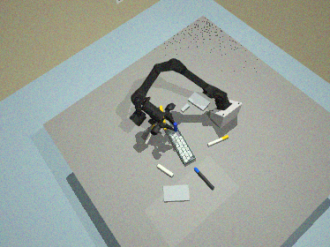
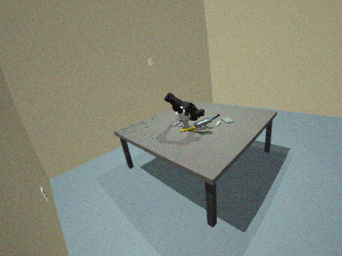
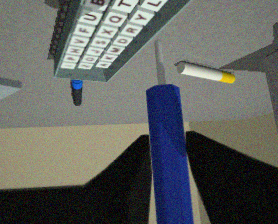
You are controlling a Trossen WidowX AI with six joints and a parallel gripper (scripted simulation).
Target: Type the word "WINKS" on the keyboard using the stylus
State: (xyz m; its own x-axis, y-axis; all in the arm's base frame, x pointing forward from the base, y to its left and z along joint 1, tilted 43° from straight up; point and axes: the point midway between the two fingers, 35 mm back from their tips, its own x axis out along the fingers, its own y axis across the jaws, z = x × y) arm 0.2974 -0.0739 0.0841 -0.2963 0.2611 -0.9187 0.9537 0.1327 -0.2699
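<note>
The white stick lies 17 cm ahead of my gripper tip, 10 cm to the left of it and 11 cm below it. From my gripper tip the other things lie so: grey stylus tip: 5 cm below; yellow pen: 2 cm behind, 14 cm to the right, 11 cm below; blue stylus: 1 cm below.
</note>
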